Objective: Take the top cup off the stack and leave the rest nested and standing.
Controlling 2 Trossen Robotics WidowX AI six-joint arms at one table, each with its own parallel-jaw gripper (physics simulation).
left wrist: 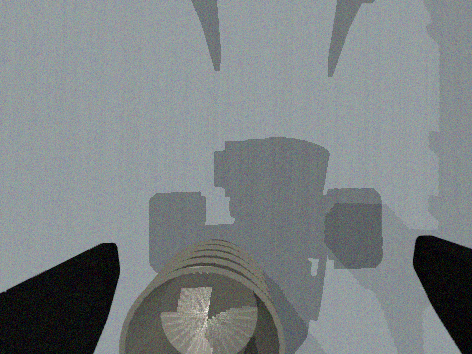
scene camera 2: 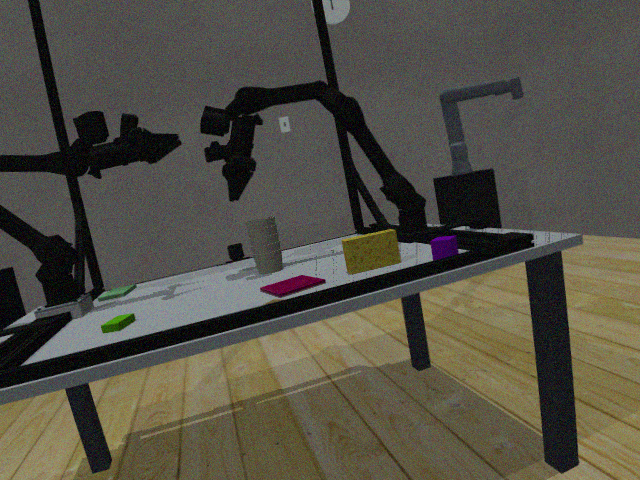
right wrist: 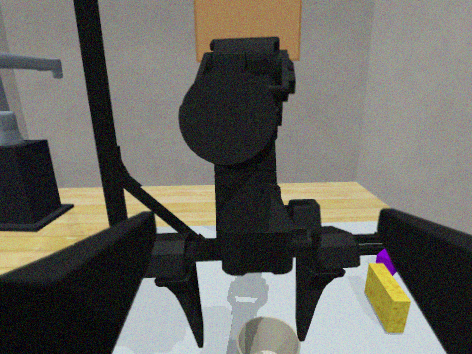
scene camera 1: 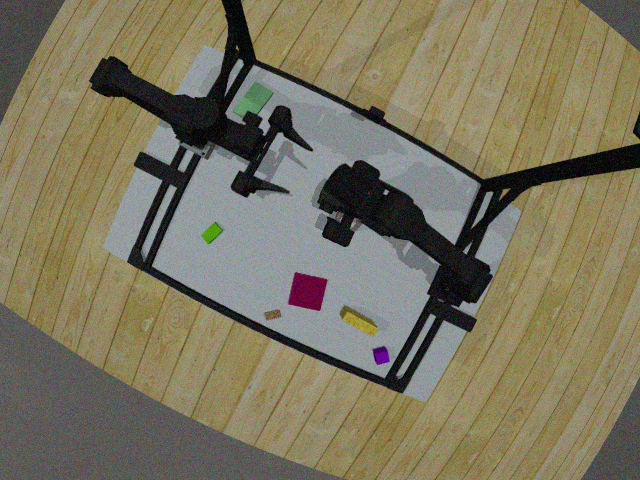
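Pixels of known places: left gripper, fingertip midpoint: (left wrist: 266, 253) (scene camera 2: 233, 201) (right wrist: 251, 342); right gripper, fingertip midpoint: (scene camera 2: 179, 139) (right wrist: 266, 220) (scene camera 1: 301, 171); left arm's base, origin of the base link: (scene camera 2: 414, 230) (scene camera 1: 448, 286); right arm's base, origin of the base link: (scene camera 2: 63, 301) (scene camera 1: 198, 136).
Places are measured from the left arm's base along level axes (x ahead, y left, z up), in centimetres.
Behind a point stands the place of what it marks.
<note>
A stack of nested beige-grey cups (scene camera 2: 266, 248) (left wrist: 207, 320) {z 6.3, x 39.2, y -4.9 cm} (right wrist: 269, 338) {z 8.2, x 36.7, y -4.3 cm} stands upright on the table. Several rims lie close together below the top one in the left wrist view. My left gripper (scene camera 2: 234, 198) {z 16.9, x 44.9, y -7.6 cm} (left wrist: 266, 253) {z 16.9, x 44.9, y -7.6 cm} (right wrist: 251, 343) {z 16.9, x 44.9, y -7.6 cm} is open and empty, pointing down, its tips above the stack's rim in scene camera 2. In the left wrist view the stack's top sits between the fingers, left of centre. In scene camera 1 the left arm covers the stack almost wholly. My right gripper (scene camera 1: 300, 171) {z 34.1, x 54.5, y -8.0 cm} (scene camera 2: 179, 139) {z 34.1, x 54.5, y -8.0 cm} is open and empty, held high above the table.
A crimson square pad (scene camera 1: 307, 291) {z -1.3, x 40.6, y 18.7 cm} (scene camera 2: 293, 285) {z -1.3, x 40.7, y 20.9 cm}, yellow sponge (scene camera 1: 359, 320) {z 4.8, x 23.9, y 19.6 cm} (scene camera 2: 371, 251) {z 1.6, x 23.7, y 22.0 cm} (right wrist: 387, 298) {z 3.7, x 26.4, y 18.7 cm} and purple cube (scene camera 1: 381, 355) {z 1.8, x 11.5, y 28.1 cm} (scene camera 2: 444, 247) {z 0.4, x 12.1, y 30.5 cm} lie near the table's front edge. A tan block (scene camera 1: 272, 314) {z -1.3, x 47.4, y 29.6 cm}, lime block (scene camera 1: 211, 233) {z -0.7, x 73.9, y 14.4 cm} and pale green pad (scene camera 1: 253, 99) {z -1.1, x 79.8, y -28.1 cm} lie farther left.
</note>
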